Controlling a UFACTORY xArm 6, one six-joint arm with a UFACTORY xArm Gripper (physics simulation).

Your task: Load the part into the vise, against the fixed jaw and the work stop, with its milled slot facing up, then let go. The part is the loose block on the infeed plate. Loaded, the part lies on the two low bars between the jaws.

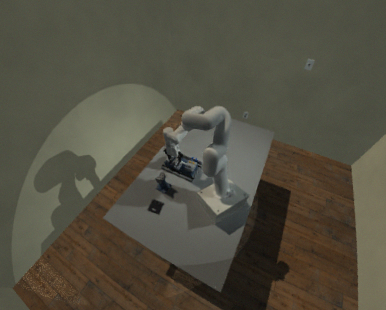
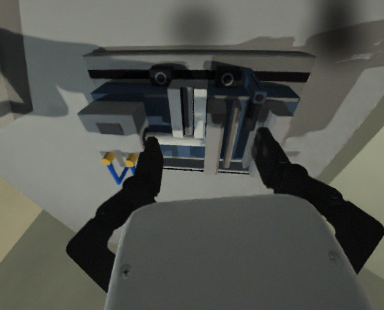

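Seen in the pictures: gripper, between the fingertips: (image 1: 175, 159) (image 2: 206, 144); arm's base, origin of its link: (image 1: 222, 192).
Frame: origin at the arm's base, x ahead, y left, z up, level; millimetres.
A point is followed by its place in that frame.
The part (image 2: 188, 112) {x 410, y -127, z -45 mm} is a pale block over the vise, its long dark slot facing up. It lies between the grey housing (image 2: 112, 120) {x 321, y -126, z -33 mm} at left and an upright grey jaw plate (image 2: 214, 137) {x 439, y -154, z -33 mm}, beside a pale round rod (image 2: 175, 140) {x 388, y -165, z -43 mm}. I cannot tell what supports it. The vise (image 1: 187, 166) {x 327, y -135, z -32 mm} (image 2: 280, 61) {x 521, y -97, z -109 mm} has another grey block (image 2: 278, 117) {x 504, y -130, z -32 mm} at right; a blue arm (image 2: 251, 82) {x 477, y -101, z -55 mm}, which looks like the work stop, is near it. My gripper (image 1: 172, 160) {x 431, y -132, z 7 mm} (image 2: 206, 144) {x 431, y -132, z 7 mm} is open and empty, fingers wide apart on the near side of the vise, not around the part.
Blue handles with yellow ends (image 2: 118, 179) {x 291, y -221, z -21 mm} stick out near the left finger. A blue stand (image 1: 162, 184) {x 446, y 72, z -63 mm} and a dark square plate (image 1: 156, 206) {x 421, y 227, z -120 mm} lie beside the vise on the grey table (image 1: 195, 250) {x 44, y 388, z -129 mm}. The robot base (image 1: 222, 200) {x -17, y 66, z 22 mm} is at the vise's other side.
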